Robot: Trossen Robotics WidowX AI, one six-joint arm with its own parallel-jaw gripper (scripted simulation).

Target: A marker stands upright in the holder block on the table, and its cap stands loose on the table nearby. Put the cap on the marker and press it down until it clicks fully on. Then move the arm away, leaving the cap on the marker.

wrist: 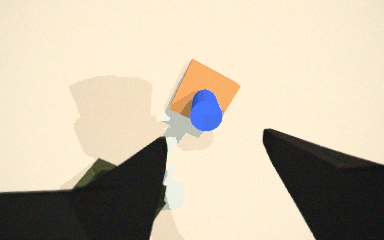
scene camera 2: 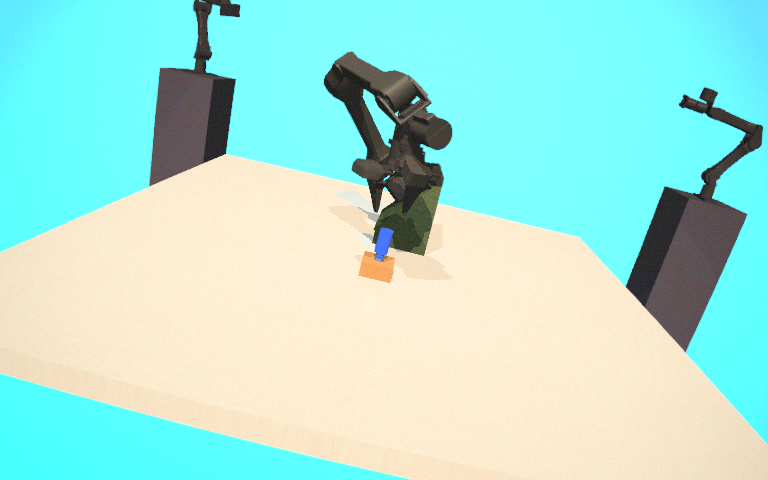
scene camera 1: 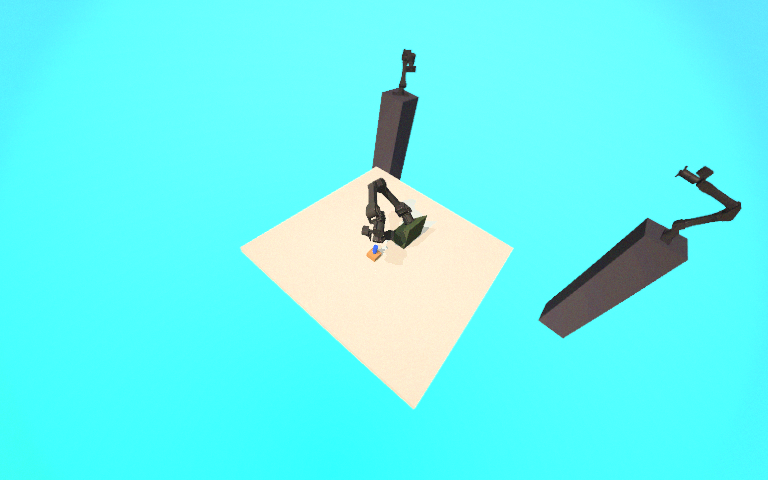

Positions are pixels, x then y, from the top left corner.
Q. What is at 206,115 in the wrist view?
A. A marker cap.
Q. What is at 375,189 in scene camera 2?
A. My gripper.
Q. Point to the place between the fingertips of my gripper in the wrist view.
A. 214,138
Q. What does my gripper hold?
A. Nothing.
